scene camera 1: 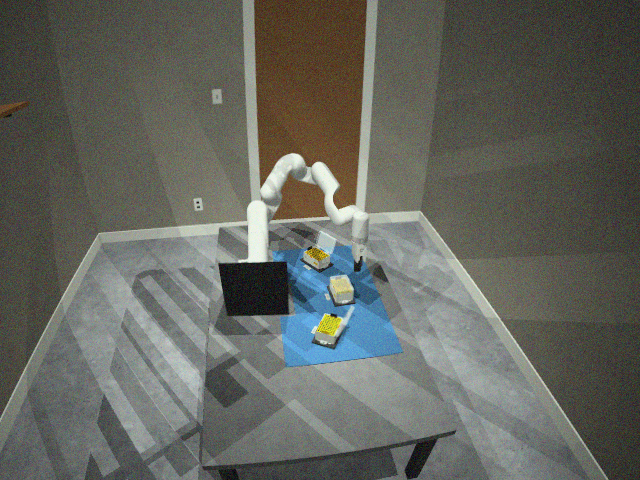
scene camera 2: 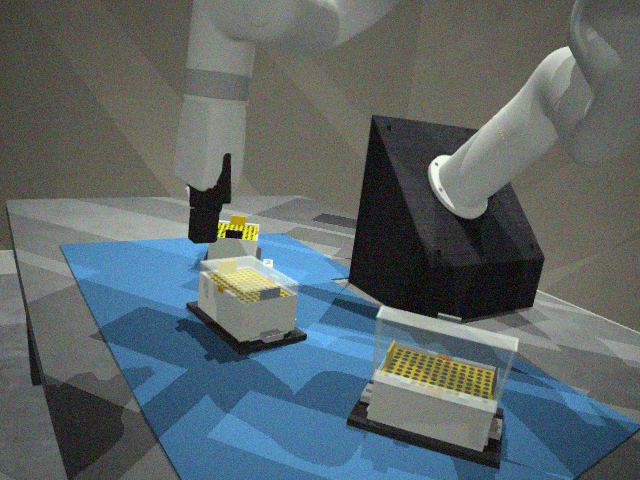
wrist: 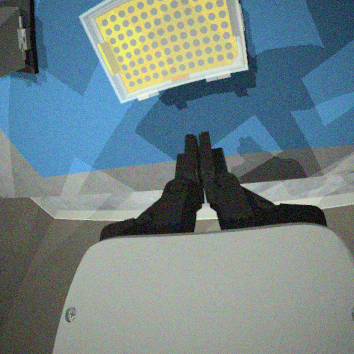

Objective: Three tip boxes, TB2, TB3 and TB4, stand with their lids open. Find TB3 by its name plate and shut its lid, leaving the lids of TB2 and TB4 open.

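Frame: origin at the arm's base, x back, y left, z down, level; centimetres.
Seen in the pictures: gripper, fingertip midpoint: (scene camera 1: pixel 357 270) (scene camera 2: pixel 202 241) (wrist: pixel 200 149); arm's base, origin of the base link: (scene camera 1: pixel 258 267) (scene camera 2: pixel 456 187).
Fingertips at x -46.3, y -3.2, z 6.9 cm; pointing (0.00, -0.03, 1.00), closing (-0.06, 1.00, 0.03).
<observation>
Pixels of each thing's middle, then the offset from my fingertips to it. "*": a spot on its surface instead. Level surfaces: height alone.
- middle tip box, body centre: (wrist: pixel 165 22) (scene camera 2: pixel 253 296) (scene camera 1: pixel 338 289) dz +9.1, dx +9.0, dy -1.0 cm
- front box, body centre: (scene camera 2: pixel 240 244) (scene camera 1: pixel 326 328) dz +9.7, dx +21.4, dy -24.7 cm
- blue mat, its level: dz +13.0 cm
- grey table, its level: dz +13.3 cm
- dark base, surface spot: (wrist: pixel 32 45) * dz +12.4, dx +15.1, dy -19.6 cm
The middle tip box (scene camera 1: pixel 341 290) (scene camera 2: pixel 248 315) (wrist: pixel 170 37) has its clear lid down over the yellow rack. The box at the back (scene camera 1: pixel 316 259) (scene camera 2: pixel 431 418) has its clear lid (scene camera 1: pixel 326 241) (scene camera 2: pixel 447 341) standing open. The front box (scene camera 1: pixel 327 328) (scene camera 2: pixel 232 250) has its lid (scene camera 1: pixel 347 319) tilted open in scene camera 1; in scene camera 2 that lid is hidden behind the gripper. Small white name plates (scene camera 1: pixel 307 267) (scene camera 1: pixel 326 297) (scene camera 1: pixel 314 329) are too blurred to read. My gripper (scene camera 1: pixel 357 267) (scene camera 2: pixel 203 240) (wrist: pixel 200 149) is shut and empty, above the mat's edge beside the middle box, apart from it.
The boxes stand on a blue mat (scene camera 1: pixel 372 338) (scene camera 2: pixel 330 413) (wrist: pixel 100 132) on the grey table (scene camera 1: pixel 336 413). The black arm mount (scene camera 1: pixel 254 289) (scene camera 2: pixel 403 232) stands beside the mat. Part of a dark base (wrist: pixel 32 45) shows at the wrist view's upper left.
</observation>
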